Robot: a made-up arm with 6 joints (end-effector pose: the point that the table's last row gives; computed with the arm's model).
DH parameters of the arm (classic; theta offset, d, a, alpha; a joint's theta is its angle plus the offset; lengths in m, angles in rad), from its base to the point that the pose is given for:
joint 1: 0 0.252 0 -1.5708
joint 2: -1.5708 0 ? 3.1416
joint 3: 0 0 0 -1.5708
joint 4: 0 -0.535 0 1.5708
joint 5: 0 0.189 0 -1.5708
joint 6: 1.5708 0 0 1.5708
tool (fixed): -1.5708 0 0 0
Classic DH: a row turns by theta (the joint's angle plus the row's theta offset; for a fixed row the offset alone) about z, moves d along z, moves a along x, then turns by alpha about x.
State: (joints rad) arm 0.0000 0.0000 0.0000 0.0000 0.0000 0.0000
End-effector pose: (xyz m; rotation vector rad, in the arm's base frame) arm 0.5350 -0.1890 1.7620 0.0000 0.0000 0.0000
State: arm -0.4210 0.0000 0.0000 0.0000 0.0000 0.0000
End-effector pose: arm 0.4110 -0.3911 1.7620 0.0000 0.0000 -0.4210
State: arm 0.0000 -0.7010 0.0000 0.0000 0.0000 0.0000
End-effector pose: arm -0.5651 -0.1890 1.7510 0.0000 -0.7010 0.0000
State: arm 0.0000 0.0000 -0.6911 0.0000 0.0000 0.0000
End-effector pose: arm 0.4122 -0.1890 1.4210 0.0000 0.6911 0.0000
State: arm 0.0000 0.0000 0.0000 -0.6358 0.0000 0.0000
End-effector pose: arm 0.5350 -0.1521 1.6498 0.6358 0.0000 0.0000
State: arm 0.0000 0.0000 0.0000 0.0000 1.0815 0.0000
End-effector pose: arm 0.5350 -0.1890 1.7620 0.0000 -1.0815 0.0000
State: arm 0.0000 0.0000 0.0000 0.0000 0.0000 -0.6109
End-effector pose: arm 0.5350 -0.1890 1.7620 0.6109 0.0000 0.0000
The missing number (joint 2, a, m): 1.51
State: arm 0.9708 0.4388 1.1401 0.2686 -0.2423 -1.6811
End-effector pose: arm 0.7251 0.7372 2.0025 1.5299 0.2916 1.0585
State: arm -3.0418 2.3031 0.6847 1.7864 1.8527 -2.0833
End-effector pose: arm -1.2714 -0.1679 -1.3007 1.6134 -1.4025 -0.4460
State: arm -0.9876 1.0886 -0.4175 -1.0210 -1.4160 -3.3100
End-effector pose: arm 0.5848 -1.0657 0.4079 -0.0058 0.2305 1.1082
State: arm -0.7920 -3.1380 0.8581 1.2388 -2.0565 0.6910
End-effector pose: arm -0.1997 0.1147 -1.7788 0.2986 -1.7446 -1.2515
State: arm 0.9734 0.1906 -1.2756 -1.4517 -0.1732 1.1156
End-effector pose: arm 0.1059 0.1158 1.1830 -0.3571 1.5445 0.6570
